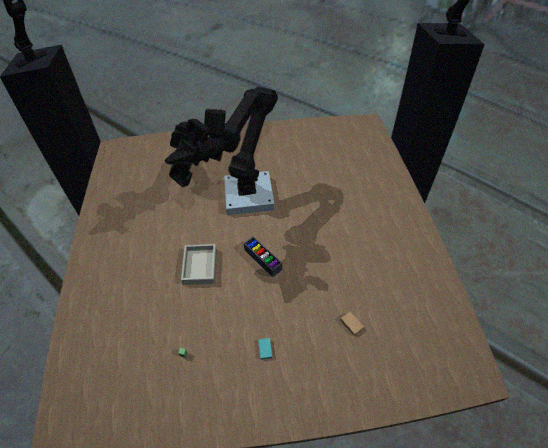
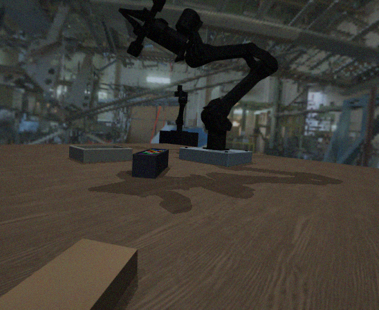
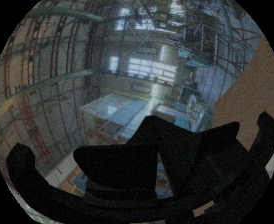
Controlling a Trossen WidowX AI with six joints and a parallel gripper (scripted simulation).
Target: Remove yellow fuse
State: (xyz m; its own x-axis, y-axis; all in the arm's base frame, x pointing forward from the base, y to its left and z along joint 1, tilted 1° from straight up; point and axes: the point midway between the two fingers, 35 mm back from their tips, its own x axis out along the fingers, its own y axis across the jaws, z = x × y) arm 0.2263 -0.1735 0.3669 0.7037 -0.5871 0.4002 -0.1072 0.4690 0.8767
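The yellow fuse lies 20 mm ahead of my gripper tip, 200 mm to the left of it and 390 mm below it. From my gripper tip the other things lie so: tray: 40 mm ahead, 10 mm to the left, 410 mm below.
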